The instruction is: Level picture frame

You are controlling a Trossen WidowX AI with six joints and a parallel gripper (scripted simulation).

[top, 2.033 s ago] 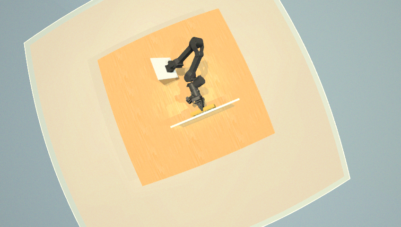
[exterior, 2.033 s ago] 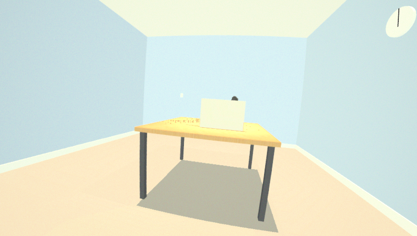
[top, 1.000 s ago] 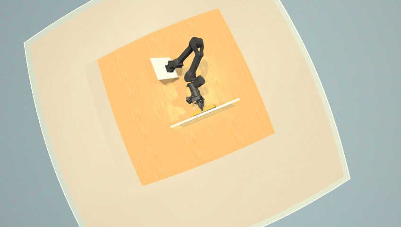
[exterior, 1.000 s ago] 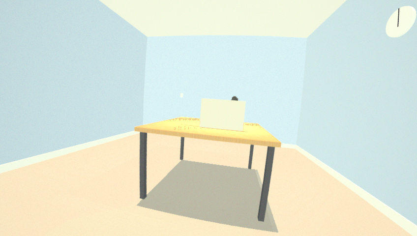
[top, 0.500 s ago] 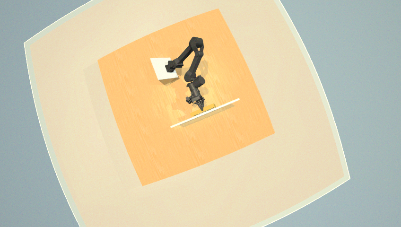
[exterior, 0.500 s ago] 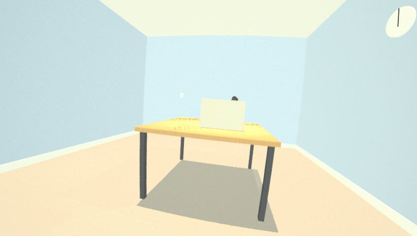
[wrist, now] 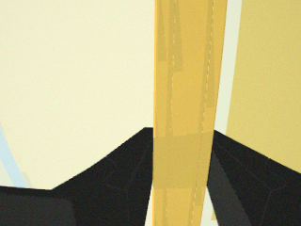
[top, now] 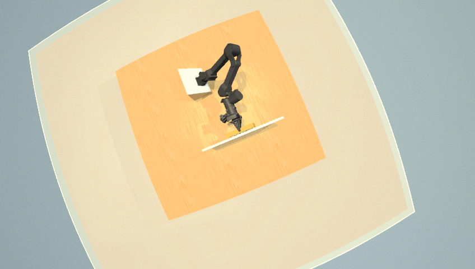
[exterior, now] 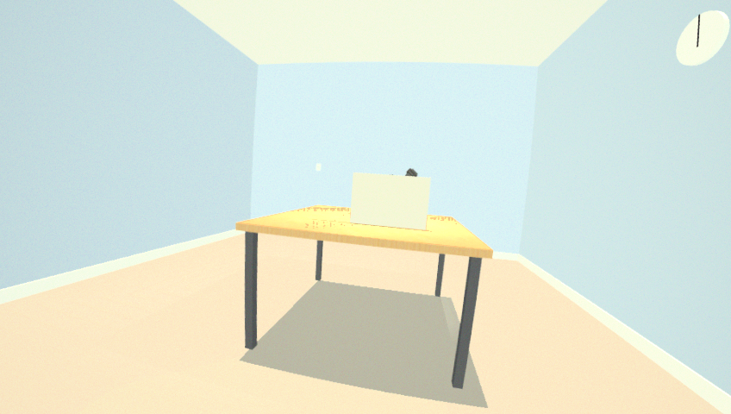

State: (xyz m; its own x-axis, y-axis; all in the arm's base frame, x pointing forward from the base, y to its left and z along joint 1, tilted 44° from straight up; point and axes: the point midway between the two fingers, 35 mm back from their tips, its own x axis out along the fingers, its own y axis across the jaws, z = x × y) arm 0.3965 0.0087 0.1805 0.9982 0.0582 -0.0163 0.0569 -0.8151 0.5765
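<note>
Now: gripper tip 1 cm to the right of the picture frame and 5 cm above it. From my gripper tip the other things lie so: white wall panel: 1 cm ahead, 1 cm to the left, 7 cm below.
</note>
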